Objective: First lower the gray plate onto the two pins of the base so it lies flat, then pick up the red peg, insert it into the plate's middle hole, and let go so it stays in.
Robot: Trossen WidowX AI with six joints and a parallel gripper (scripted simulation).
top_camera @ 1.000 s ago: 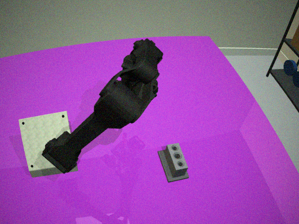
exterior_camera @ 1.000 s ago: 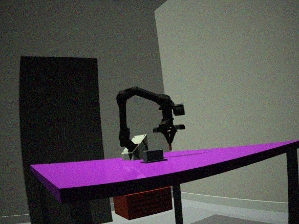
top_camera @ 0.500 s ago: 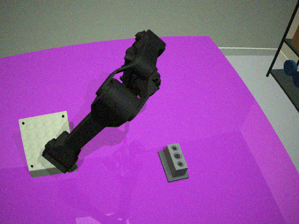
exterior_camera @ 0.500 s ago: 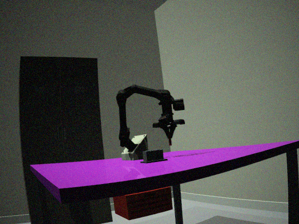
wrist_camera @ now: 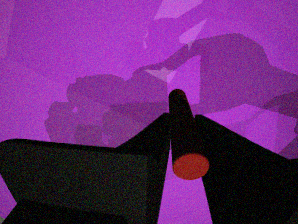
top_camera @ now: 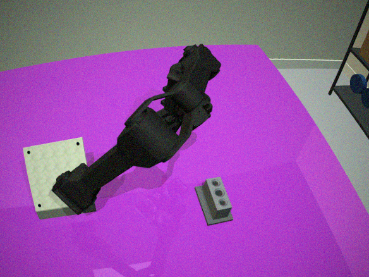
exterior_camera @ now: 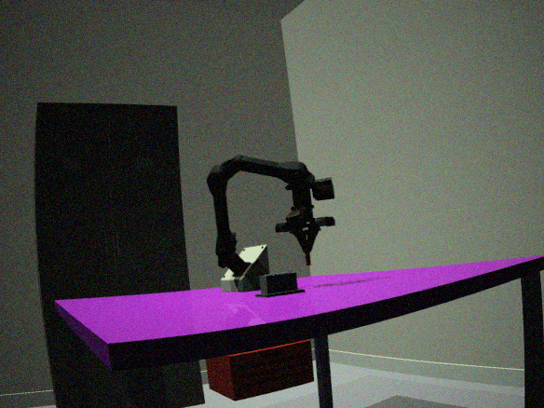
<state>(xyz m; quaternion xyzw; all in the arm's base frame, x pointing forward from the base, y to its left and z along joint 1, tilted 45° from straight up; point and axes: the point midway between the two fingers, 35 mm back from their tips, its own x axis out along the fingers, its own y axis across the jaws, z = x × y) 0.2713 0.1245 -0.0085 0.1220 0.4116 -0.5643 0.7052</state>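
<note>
Right now the gray plate is 16 cm to the right of my gripper tip, 8 cm ahead of it and 7 cm below it. Also, from my gripper tip: flat base: 16 cm to the right, 10 cm below, 8 cm ahead; red peg: right at my gripper tip.
</note>
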